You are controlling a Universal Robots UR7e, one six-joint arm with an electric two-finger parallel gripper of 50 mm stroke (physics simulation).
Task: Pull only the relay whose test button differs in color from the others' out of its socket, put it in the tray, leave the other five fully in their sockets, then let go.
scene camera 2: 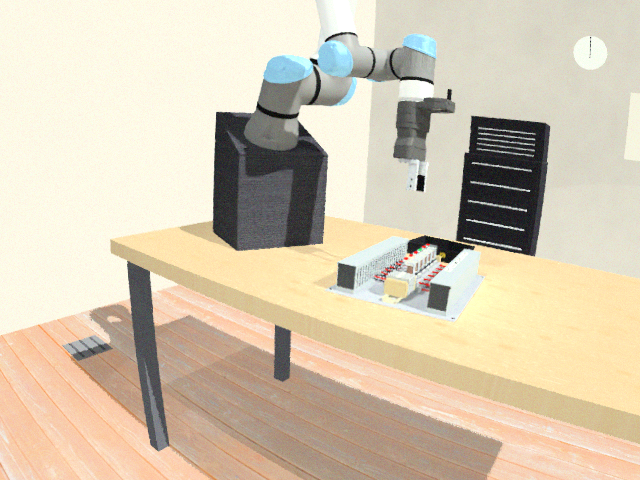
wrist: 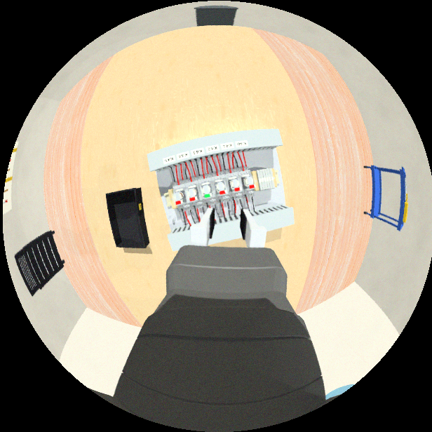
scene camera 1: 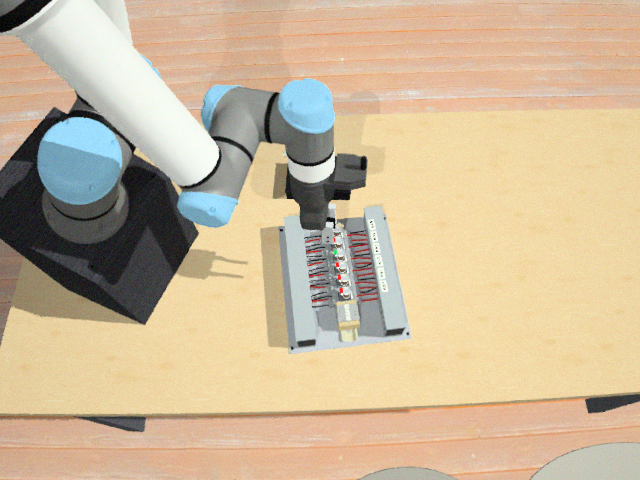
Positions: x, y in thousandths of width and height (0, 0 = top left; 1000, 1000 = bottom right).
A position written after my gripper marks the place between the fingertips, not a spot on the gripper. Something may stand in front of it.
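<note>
There is a panel (scene camera 1: 513, 703) that I can see, and scene camera 2 shows the panel (scene camera 2: 651, 630) too, as does the wrist view, with the panel (wrist: 619, 367). My own gripper (scene camera 2: 649, 397) is visible as well. I find the gripper (wrist: 527, 503) in the wrist view, and scene camera 1 also shows me the gripper (scene camera 1: 515, 489).
</note>
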